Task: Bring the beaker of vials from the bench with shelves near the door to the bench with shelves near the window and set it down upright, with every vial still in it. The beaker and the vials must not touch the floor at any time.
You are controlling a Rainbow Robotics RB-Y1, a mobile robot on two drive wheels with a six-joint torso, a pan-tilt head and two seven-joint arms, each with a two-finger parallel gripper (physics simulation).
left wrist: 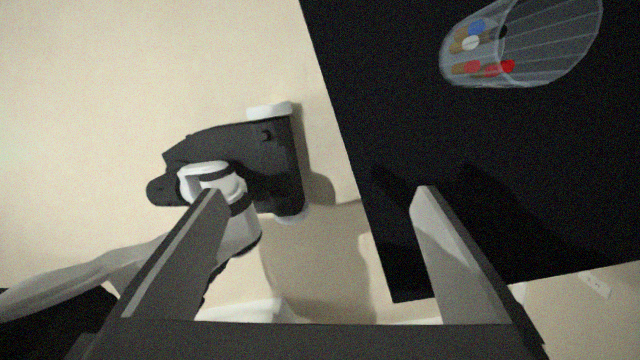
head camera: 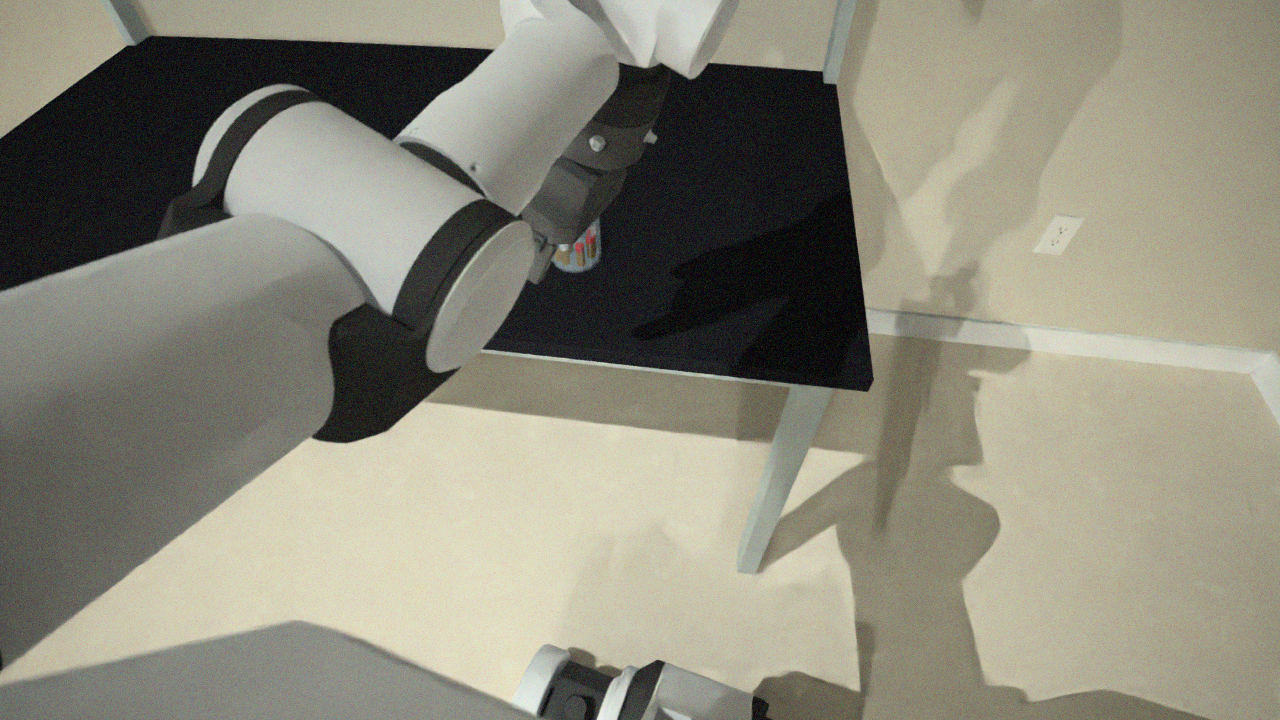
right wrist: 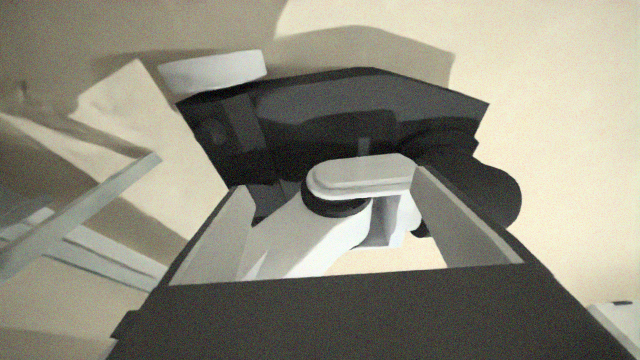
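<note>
A clear beaker (head camera: 579, 251) (left wrist: 550, 47) with several vials with red, blue, white and black caps stands upright on the black bench top (head camera: 760, 161) (left wrist: 370, 100). In the head camera its upper part is hidden behind my left gripper. In the left wrist view it is at the upper right, beyond and outside the fingers, cut off by the top edge. My left gripper (left wrist: 317, 199) is open and empty, above the bench near its edge, apart from the beaker. My right gripper (right wrist: 328, 187) is open and empty, over the robot's own base and away from the bench.
The bench's front right leg (head camera: 785, 479) stands on the floor. A wall with an outlet (head camera: 1058, 234) (left wrist: 594, 284) lies right of the bench. The robot's dark wheeled base (left wrist: 250, 155) (right wrist: 320, 115) is below the grippers. A bench leg (right wrist: 85, 212) shows at the left of the right wrist view.
</note>
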